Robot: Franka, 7 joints.
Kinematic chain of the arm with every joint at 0, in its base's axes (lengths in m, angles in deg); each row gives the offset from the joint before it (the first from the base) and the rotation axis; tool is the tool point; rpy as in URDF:
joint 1: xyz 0 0 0.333 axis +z
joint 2: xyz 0 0 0 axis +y
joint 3: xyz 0 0 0.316 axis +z
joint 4: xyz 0.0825 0 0 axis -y
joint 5: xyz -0.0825 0 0.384 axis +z
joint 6: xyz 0 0 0 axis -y
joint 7: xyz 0.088 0 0 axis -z
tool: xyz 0 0 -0.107 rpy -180 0 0
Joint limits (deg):
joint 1: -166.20..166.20
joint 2: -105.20..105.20
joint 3: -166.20..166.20
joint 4: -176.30..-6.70
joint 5: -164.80..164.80
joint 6: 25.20..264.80
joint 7: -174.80..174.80
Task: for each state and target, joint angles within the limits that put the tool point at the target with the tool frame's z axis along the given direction. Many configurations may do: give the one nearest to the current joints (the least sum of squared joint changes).
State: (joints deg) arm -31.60 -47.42 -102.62 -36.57 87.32 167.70 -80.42
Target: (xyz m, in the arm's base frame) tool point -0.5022 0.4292 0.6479 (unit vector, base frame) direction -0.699 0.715 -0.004
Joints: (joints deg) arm -74.43 -30.13 -117.22 -78.69 58.80 212.18 -80.42
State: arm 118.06 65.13 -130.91 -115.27 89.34 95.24 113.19
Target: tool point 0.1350 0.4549 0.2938 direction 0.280 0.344 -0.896
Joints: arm 166.05 86.20 -92.67 -141.25 97.95 114.75 113.19
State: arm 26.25 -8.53 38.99 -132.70 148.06 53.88 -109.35
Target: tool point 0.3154 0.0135 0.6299 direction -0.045 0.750 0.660
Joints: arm -17.09 -40.58 -0.67 -151.96 125.90 60.67 -109.35
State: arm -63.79 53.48 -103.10 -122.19 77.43 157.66 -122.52
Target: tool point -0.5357 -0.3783 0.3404 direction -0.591 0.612 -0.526
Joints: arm -78.37 87.47 -91.71 -101.92 38.66 125.73 -122.52
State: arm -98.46 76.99 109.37 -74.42 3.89 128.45 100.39
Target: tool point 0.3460 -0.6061 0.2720 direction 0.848 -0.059 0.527
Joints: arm -121.45 105.20 93.73 -97.60 41.02 147.17 100.39
